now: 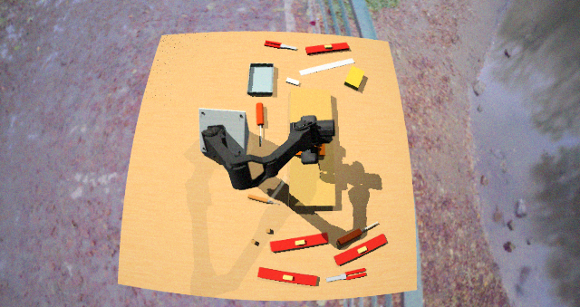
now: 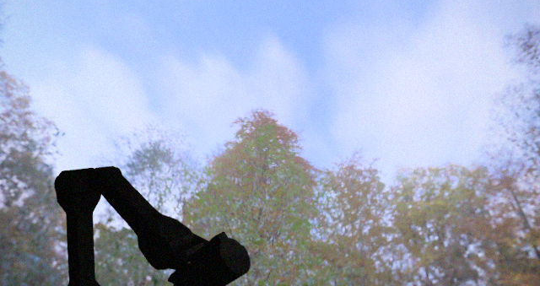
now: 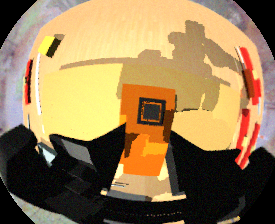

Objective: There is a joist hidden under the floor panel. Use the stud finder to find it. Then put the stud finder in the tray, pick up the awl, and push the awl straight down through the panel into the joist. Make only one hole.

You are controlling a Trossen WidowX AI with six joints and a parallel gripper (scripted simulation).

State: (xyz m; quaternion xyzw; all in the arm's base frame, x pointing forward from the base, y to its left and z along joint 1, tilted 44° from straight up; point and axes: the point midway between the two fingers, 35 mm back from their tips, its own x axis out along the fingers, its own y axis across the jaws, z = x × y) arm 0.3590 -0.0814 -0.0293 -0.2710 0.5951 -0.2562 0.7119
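Now: the grey tray 360 mm to the left of my gripper tip, 210 mm behind it and 50 mm below it. Also, from my gripper tip: orange stud finder (20 mm above, 10 mm ahead); white cylinder (340 mm to the left, 60 mm below, 60 mm behind); awl (210 mm to the right, 190 mm behind, 60 mm below).
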